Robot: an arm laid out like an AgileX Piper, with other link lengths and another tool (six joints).
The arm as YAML. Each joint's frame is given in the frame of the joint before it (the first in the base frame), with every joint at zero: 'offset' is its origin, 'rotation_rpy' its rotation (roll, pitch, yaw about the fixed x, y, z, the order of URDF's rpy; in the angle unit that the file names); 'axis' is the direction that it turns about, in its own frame. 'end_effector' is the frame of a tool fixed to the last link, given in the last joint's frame.
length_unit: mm
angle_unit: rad
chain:
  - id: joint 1
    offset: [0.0, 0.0, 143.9]
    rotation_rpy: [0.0, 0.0, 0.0]
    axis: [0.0, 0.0, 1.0]
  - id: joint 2
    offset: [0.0, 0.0, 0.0]
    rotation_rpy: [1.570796, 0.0, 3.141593]
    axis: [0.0, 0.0, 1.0]
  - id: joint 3
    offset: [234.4, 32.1, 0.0]
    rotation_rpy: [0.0, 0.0, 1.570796]
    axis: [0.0, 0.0, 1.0]
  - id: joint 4
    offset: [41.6, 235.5, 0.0]
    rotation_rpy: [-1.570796, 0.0, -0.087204]
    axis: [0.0, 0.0, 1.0]
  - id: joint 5
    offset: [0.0, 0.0, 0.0]
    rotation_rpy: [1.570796, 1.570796, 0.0]
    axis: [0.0, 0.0, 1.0]
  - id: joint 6
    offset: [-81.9, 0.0, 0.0]
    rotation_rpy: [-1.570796, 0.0, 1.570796]
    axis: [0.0, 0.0, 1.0]
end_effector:
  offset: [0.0, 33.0, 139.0]
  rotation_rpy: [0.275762, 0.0, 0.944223]
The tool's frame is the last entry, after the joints.
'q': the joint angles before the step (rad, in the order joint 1, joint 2, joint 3, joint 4, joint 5, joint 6). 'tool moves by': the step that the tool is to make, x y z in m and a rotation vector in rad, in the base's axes. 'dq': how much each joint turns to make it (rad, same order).
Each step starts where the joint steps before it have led.
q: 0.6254 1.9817 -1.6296 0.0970 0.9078 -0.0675
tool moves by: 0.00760 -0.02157 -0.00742 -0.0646 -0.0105 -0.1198
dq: 0.0000 0.0180 0.0004 -0.1261 0.0065 0.1664
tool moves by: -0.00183 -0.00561 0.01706 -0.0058 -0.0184 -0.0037
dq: 0.0000 -0.0434 -0.0001 -0.0187 0.0322 0.0079
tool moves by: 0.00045 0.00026 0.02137 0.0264 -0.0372 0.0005
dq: -0.0001 -0.0493 -0.0009 0.0000 0.0046 -0.0008
